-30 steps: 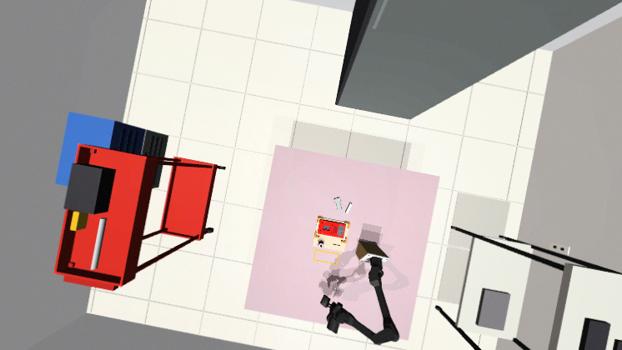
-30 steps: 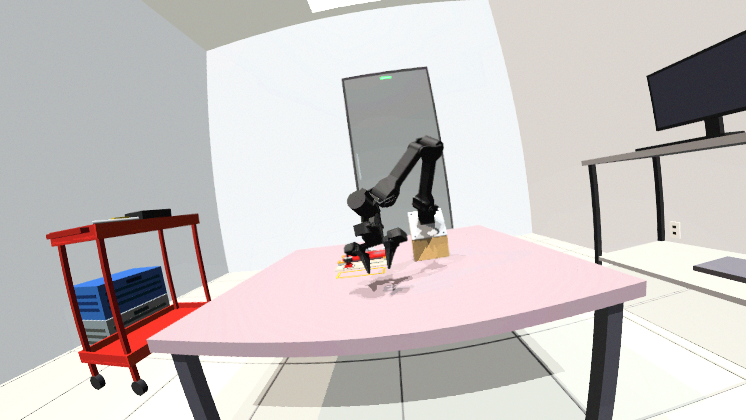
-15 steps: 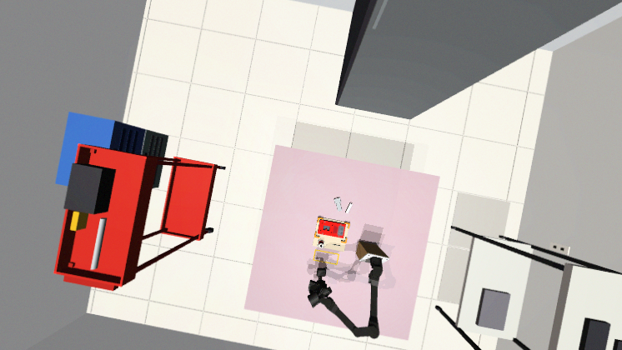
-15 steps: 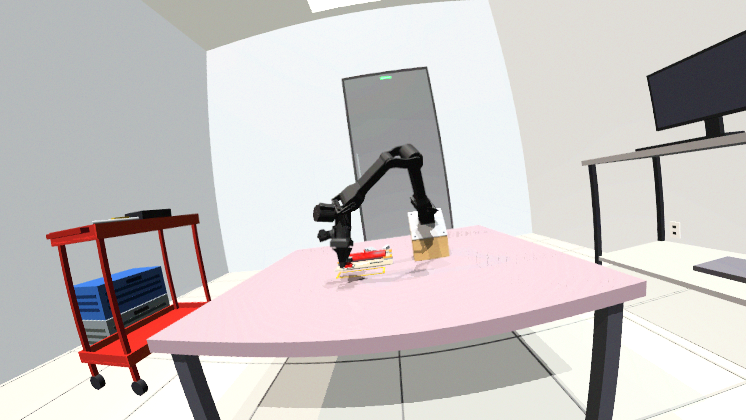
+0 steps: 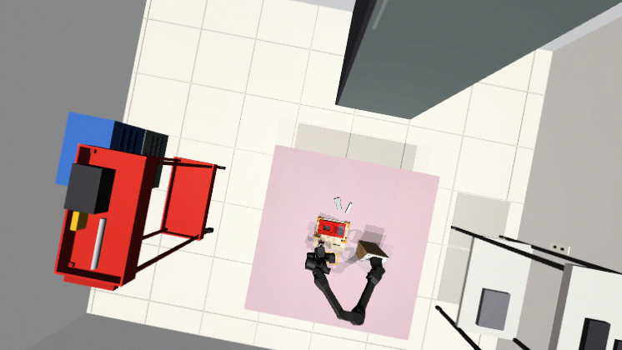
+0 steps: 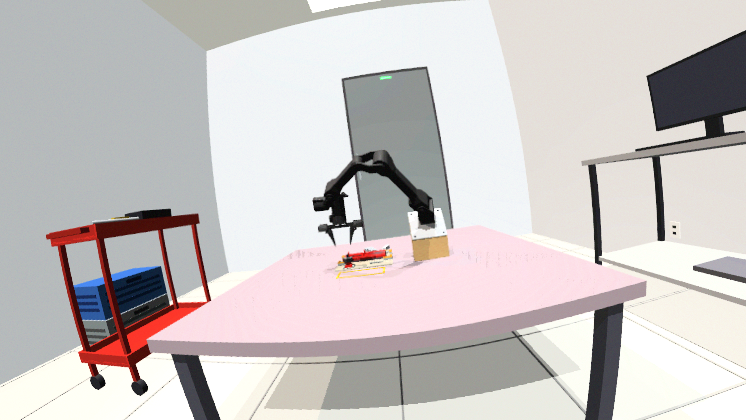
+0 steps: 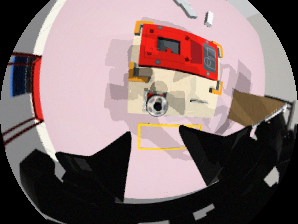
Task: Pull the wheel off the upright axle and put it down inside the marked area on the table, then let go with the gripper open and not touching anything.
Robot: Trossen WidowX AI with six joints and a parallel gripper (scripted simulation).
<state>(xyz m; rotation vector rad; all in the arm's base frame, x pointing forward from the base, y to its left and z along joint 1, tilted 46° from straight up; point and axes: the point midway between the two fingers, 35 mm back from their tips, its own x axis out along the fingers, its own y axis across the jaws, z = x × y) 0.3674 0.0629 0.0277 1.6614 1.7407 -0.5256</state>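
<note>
The dark wheel is 1 cm behind my gripper tip, 2 cm to the right of it and 7 cm below it.
</note>
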